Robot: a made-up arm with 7 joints. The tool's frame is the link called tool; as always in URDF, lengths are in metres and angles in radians. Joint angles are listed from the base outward. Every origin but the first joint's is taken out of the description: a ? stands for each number. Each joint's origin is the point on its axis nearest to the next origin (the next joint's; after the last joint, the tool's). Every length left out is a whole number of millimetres.
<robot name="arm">
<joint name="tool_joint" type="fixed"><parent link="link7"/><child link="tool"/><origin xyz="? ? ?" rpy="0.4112 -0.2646 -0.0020"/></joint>
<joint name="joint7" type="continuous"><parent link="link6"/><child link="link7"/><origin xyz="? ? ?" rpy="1.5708 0.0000 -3.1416"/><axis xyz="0 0 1"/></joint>
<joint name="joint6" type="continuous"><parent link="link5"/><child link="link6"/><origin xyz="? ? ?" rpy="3.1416 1.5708 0.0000"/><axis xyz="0 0 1"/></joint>
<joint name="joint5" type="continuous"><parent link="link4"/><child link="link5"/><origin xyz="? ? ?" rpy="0.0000 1.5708 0.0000"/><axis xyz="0 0 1"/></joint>
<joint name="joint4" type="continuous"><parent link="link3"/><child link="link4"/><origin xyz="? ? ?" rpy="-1.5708 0.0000 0.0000"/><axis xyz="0 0 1"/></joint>
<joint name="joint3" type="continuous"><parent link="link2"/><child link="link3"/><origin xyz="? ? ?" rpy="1.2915 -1.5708 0.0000"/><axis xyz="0 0 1"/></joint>
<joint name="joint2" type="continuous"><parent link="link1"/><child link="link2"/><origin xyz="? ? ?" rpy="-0.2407 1.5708 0.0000"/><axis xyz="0 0 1"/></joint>
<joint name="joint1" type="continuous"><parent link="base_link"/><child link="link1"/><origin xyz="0.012 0.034 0.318" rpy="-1.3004 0.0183 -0.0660"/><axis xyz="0 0 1"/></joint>
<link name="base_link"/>
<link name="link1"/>
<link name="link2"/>
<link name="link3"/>
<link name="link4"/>
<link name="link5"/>
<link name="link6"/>
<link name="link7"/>
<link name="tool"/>
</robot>
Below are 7 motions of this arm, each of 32 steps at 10 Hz.
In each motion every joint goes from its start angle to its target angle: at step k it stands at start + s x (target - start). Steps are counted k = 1, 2, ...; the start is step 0. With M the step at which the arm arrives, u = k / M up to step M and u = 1 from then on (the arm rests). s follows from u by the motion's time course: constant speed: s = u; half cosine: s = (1 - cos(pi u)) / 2; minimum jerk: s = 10 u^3 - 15 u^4 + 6 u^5.
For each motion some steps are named. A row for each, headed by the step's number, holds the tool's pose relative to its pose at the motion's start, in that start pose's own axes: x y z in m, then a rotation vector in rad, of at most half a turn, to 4 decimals.
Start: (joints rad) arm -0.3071 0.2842 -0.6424 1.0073 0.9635 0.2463 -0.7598
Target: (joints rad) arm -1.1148 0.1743 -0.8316 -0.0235 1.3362 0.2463 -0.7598
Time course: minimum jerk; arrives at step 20
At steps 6, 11, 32:
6: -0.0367 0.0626 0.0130 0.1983 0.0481 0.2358
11: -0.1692 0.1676 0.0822 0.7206 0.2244 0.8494
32: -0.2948 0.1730 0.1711 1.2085 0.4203 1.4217

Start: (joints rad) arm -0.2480 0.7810 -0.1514 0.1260 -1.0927 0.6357 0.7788
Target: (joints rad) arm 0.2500 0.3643 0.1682 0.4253 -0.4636 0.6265 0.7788
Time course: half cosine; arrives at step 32
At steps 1, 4, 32:
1: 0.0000 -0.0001 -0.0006 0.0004 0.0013 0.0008
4: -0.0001 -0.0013 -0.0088 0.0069 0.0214 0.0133
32: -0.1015 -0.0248 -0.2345 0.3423 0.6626 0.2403

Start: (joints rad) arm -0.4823 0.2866 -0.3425 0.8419 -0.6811 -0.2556 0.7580
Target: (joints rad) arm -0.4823 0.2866 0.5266 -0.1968 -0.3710 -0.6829 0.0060
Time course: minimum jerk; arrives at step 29
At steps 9, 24, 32:
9: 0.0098 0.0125 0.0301 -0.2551 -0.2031 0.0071
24: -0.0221 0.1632 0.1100 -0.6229 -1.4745 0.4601
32: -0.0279 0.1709 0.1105 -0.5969 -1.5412 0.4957

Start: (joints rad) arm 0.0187 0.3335 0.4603 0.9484 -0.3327 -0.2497 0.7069
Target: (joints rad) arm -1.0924 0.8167 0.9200 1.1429 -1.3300 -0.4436 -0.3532
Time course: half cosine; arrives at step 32
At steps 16, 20, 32:
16: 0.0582 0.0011 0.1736 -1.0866 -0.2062 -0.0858
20: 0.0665 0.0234 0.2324 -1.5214 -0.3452 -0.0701
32: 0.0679 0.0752 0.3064 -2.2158 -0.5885 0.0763

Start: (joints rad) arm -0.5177 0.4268 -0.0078 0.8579 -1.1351 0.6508 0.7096
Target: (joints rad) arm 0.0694 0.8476 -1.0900 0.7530 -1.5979 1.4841 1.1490
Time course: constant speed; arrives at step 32
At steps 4, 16, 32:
4: 0.0000 0.0144 -0.0240 0.1864 0.1358 0.0381
16: -0.0163 0.0680 -0.1027 0.7622 0.6056 0.1401
32: -0.0874 0.1613 -0.1898 1.5336 1.3591 0.1465

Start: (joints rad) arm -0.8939 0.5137 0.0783 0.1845 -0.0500 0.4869 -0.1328
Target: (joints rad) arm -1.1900 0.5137 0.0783 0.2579 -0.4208 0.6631 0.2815
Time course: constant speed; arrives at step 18
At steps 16, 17, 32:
16: 0.0494 0.0244 0.0441 -0.2547 0.0778 0.2488
17: 0.0520 0.0259 0.0473 -0.2697 0.0839 0.2593
32: 0.0546 0.0274 0.0505 -0.2846 0.0901 0.2691

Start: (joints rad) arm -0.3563 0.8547 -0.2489 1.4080 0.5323 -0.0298 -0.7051
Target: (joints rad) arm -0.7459 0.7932 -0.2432 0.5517 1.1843 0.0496 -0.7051
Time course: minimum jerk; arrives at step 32
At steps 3, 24, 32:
3: -0.0001 0.0013 0.0010 0.0077 -0.0015 0.0036
24: -0.0859 0.1245 0.1392 0.8551 0.0834 0.6926
32: -0.1038 0.1301 0.1544 0.9274 0.1255 0.8015

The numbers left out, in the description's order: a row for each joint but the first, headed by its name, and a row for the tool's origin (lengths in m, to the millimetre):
tool: 0.022 -0.012 0.000
joint7: -0.033 0.000 0.000
joint6: -0.030 -0.003 0.000
joint5: 0.101 0.028 0.000
joint4: 0.037 0.045 0.000
joint3: 0.040 0.242 0.000
joint2: -0.003 -0.004 0.000

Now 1 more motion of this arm.
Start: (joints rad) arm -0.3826 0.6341 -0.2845 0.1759 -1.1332 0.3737 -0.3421
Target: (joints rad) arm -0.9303 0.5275 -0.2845 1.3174 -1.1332 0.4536 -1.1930
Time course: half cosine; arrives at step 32
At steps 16, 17, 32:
16: 0.0163 0.0270 0.0079 -0.1959 -0.0352 -0.0858
17: 0.0174 0.0284 0.0095 -0.2178 -0.0430 -0.0933
32: 0.0234 0.0301 0.0299 -0.4301 -0.1531 -0.1547

